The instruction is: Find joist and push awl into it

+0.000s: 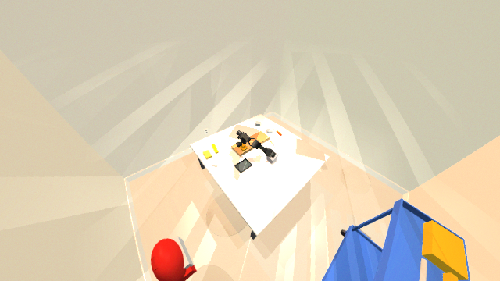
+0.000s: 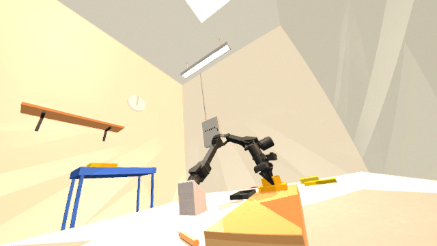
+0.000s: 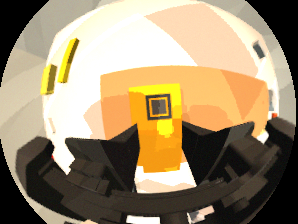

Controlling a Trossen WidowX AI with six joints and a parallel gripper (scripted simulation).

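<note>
Right now the dark tray is 22 cm behind my gripper tip, 15 cm to the left of it and 5 cm below it. The rest, counted from my gripper tip: awl: 20 cm behind, 38 cm to the right, 6 cm below; orange stud finder: 1 cm ahead, 2 cm above.
</note>
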